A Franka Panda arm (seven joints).
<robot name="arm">
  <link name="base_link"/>
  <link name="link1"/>
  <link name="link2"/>
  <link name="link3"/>
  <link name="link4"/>
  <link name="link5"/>
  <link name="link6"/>
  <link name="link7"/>
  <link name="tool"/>
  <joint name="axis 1" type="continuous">
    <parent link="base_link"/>
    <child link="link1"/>
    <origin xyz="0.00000 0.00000 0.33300" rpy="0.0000 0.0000 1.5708"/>
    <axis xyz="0 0 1"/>
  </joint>
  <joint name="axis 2" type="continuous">
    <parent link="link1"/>
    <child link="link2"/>
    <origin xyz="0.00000 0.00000 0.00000" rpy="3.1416 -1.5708 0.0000"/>
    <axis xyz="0 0 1"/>
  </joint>
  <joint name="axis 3" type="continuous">
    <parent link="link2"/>
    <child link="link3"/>
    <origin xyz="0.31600 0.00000 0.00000" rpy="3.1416 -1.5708 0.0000"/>
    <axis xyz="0 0 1"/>
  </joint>
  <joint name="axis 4" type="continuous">
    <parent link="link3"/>
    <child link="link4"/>
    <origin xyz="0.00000 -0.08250 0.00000" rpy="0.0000 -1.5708 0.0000"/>
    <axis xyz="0 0 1"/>
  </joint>
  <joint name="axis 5" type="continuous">
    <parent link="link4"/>
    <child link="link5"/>
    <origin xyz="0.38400 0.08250 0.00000" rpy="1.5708 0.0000 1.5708"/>
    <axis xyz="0 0 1"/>
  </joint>
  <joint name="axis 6" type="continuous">
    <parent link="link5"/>
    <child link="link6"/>
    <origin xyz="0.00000 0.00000 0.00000" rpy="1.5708 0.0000 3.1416"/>
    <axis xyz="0 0 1"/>
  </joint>
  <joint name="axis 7" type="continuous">
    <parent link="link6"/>
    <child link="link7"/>
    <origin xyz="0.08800 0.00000 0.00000" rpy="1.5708 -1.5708 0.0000"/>
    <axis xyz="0 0 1"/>
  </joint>
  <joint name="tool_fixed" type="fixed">
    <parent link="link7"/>
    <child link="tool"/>
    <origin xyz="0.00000 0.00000 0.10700" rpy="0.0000 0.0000 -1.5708"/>
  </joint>
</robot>
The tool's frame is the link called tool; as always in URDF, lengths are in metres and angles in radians. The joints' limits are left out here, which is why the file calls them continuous.
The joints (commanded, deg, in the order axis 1, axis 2, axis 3, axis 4, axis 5, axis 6, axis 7), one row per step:
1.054 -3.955 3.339 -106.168 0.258 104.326 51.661
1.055 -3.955 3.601 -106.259 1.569 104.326 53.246
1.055 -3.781 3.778 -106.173 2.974 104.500 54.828
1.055 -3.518 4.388 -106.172 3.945 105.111 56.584
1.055 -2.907 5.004 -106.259 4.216 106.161 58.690
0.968 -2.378 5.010 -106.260 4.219 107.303 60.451
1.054 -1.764 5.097 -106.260 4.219 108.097 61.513
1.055 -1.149 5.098 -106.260 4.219 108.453 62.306
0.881 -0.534 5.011 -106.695 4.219 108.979 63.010
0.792 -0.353 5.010 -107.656 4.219 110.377 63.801
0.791 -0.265 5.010 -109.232 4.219 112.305 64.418
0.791 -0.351 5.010 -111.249 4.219 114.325 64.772
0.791 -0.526 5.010 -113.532 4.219 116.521 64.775
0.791 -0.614 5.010 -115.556 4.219 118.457 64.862
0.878 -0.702 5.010 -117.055 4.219 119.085 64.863
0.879 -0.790 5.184 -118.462 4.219 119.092 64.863
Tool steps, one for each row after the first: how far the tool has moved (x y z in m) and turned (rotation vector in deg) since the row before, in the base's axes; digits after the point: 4 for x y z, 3 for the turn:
-0.0005 0.0044 -0.0008 1.307 0.212 -1.600
0.0008 0.0038 -0.0006 1.425 0.085 -1.710
0.0014 0.0073 -0.0015 1.009 -0.163 -1.387
0.0033 0.0064 -0.0049 0.380 -0.177 -1.614
0.0040 -0.0007 -0.0032 0.177 -0.478 -1.913
0.0034 0.0018 -0.0046 0.113 -0.098 -0.939
0.0028 0.0001 -0.0054 0.062 0.320 -0.812
0.0023 -0.0026 -0.0088 0.023 0.577 -0.999
0.0009 -0.0011 -0.0076 0.048 -0.195 -0.976
-0.0002 -0.0004 -0.0110 0.020 -0.216 -0.750
-0.0021 -0.0005 -0.0129 -0.031 -0.063 -0.492
-0.0032 -0.0007 -0.0139 -0.067 -0.088 -0.153
-0.0032 -0.0006 -0.0129 -0.061 0.005 -0.217
-0.0042 0.0003 -0.0106 -0.107 0.778 0.043
-0.0053 0.0011 -0.0107 -0.147 1.304 0.173

